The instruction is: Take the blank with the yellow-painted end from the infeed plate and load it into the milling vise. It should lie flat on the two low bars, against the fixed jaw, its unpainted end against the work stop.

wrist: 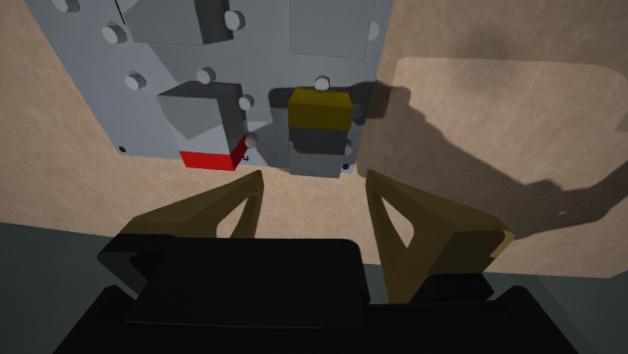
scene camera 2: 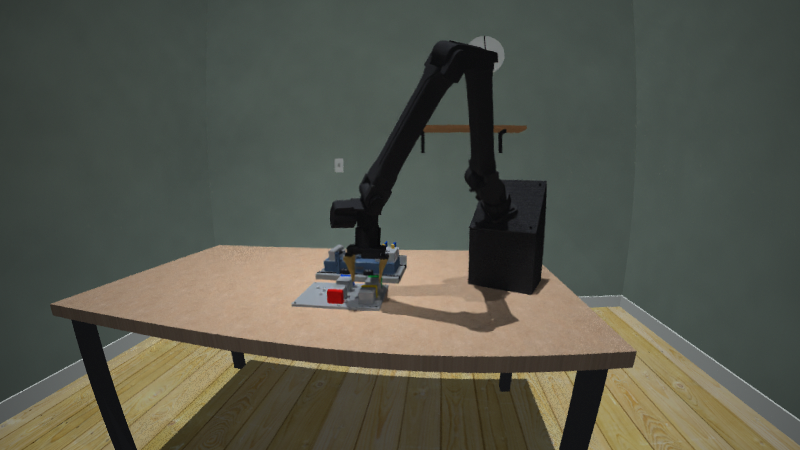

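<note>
The blank with the yellow-painted end [scene camera 2: 366, 294] [wrist: 320, 112] lies on the infeed plate [scene camera 2: 311, 300] [wrist: 106, 110]. In the wrist view its yellow end points up the picture, its grey unpainted end toward the gripper. My gripper [scene camera 2: 366, 281] [wrist: 314, 177] points down over the plate. Its fingers are parted with nothing between them. In the wrist view the fingertips stand to either side of the line of the blank, level with its unpainted end. Their height above it is hard to tell. The milling vise [scene camera 2: 335, 265] stands behind the plate, partly hidden by the gripper; its bars and work stop cannot be made out.
A red-ended blank [scene camera 2: 335, 296] [wrist: 197, 120] lies left of the yellow-ended one, with round pegs between them. Another grey block [wrist: 165, 22] lies farther up the plate in the wrist view. The arm's black pedestal [scene camera 2: 501, 257] stands at the right of the table.
</note>
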